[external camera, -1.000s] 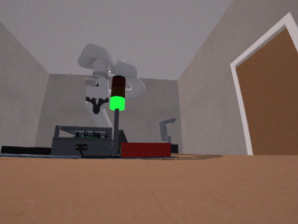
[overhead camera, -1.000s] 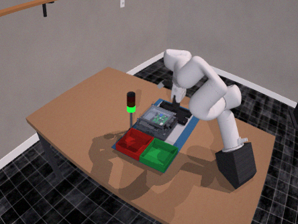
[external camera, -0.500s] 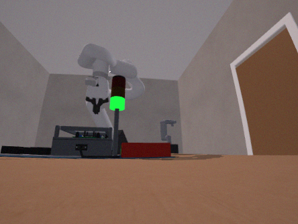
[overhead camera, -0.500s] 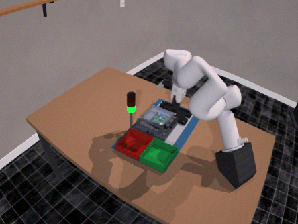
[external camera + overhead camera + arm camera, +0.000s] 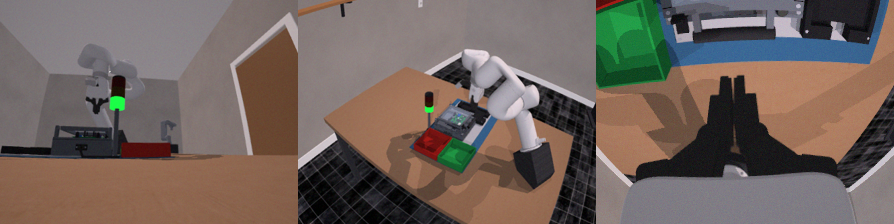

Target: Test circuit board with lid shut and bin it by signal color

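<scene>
My gripper is now 120 mm above the black latch block, 50 mm to the right of it and 30 mm short of it. From my hand the other things lie so: tester lid: 120 mm below, 90 mm ahead, 20 mm to the right; then green circuit board: 140 mm below, 80 mm ahead, 20 mm to the right; then tester plate: 140 mm below, 90 mm ahead, 10 mm to the right.
</scene>
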